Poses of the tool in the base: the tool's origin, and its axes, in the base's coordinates. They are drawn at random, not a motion.
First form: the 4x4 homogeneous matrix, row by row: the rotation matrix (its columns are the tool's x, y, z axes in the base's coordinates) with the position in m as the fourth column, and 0 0 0 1 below. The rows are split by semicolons.
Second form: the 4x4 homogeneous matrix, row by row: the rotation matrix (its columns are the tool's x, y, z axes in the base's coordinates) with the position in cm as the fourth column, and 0 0 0 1 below. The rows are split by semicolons. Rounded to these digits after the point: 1 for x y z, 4 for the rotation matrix.
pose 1, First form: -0.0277 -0.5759 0.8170 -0.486; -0.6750 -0.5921 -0.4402 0.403; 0.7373 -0.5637 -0.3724 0.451; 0 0 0 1
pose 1, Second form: -0.0277 -0.5759 0.8170 -48.6; -0.6750 -0.5921 -0.4402 40.3; 0.7373 -0.5637 -0.3724 45.1; 0 0 0 1
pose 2, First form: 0.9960 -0.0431 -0.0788 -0.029; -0.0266 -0.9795 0.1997 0.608; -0.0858 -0.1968 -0.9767 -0.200; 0 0 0 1
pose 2, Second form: 0.9960 -0.0431 -0.0788 -2.9; -0.0266 -0.9795 0.1997 60.8; -0.0858 -0.1968 -0.9767 -20.0; 0 0 0 1
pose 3, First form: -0.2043 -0.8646 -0.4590 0.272; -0.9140 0.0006 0.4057 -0.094; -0.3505 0.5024 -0.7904 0.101; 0 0 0 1
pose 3, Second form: -0.2043 -0.8646 -0.4590 27.2; -0.9140 0.0006 0.4057 -9.4; -0.3505 0.5024 -0.7904 10.1; 0 0 0 1
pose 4, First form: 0.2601 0.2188 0.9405 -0.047; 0.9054 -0.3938 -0.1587 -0.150; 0.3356 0.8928 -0.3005 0.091; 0 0 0 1
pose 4, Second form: 0.2601 0.2188 0.9405 -4.7; 0.9054 -0.3938 -0.1587 -15.0; 0.3356 0.8928 -0.3005 9.1; 0 0 0 1
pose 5, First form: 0.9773 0.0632 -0.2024 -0.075; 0.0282 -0.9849 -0.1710 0.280; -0.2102 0.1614 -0.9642 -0.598; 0 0 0 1
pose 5, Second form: 0.9773 0.0632 -0.2024 -7.5; 0.0282 -0.9849 -0.1710 28.0; -0.2102 0.1614 -0.9642 -59.8; 0 0 0 1
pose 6, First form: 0.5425 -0.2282 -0.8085 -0.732; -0.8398 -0.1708 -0.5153 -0.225; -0.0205 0.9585 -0.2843 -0.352; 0 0 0 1
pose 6, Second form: 0.5425 -0.2282 -0.8085 -73.2; -0.8398 -0.1708 -0.5153 -22.5; -0.0205 0.9585 -0.2843 -35.2; 0 0 0 1
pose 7, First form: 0.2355 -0.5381 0.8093 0.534; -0.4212 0.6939 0.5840 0.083; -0.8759 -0.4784 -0.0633 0.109; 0 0 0 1
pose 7, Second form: 0.2355 -0.5381 0.8093 53.4; -0.4212 0.6939 0.5840 8.3; -0.8759 -0.4784 -0.0633 10.9; 0 0 0 1
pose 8, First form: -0.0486 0.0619 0.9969 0.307; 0.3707 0.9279 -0.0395 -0.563; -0.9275 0.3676 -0.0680 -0.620; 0 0 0 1
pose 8, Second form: -0.0486 0.0619 0.9969 30.7; 0.3707 0.9279 -0.0395 -56.3; -0.9275 0.3676 -0.0680 -62.0; 0 0 0 1
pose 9, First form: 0.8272 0.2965 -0.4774 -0.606; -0.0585 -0.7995 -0.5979 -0.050; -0.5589 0.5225 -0.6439 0.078; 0 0 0 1
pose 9, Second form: 0.8272 0.2965 -0.4774 -60.6; -0.0585 -0.7995 -0.5979 -5.0; -0.5589 0.5225 -0.6439 7.8; 0 0 0 1
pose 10, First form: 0.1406 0.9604 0.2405 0.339; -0.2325 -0.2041 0.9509 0.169; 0.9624 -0.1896 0.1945 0.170; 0 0 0 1
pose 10, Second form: 0.1406 0.9604 0.2405 33.9; -0.2325 -0.2041 0.9509 16.9; 0.9624 -0.1896 0.1945 17.0; 0 0 0 1
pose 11, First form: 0.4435 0.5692 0.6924 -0.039; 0.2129 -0.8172 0.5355 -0.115; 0.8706 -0.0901 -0.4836 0.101; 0 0 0 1
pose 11, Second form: 0.4435 0.5692 0.6924 -3.9; 0.2129 -0.8172 0.5355 -11.5; 0.8706 -0.0901 -0.4836 10.1; 0 0 0 1
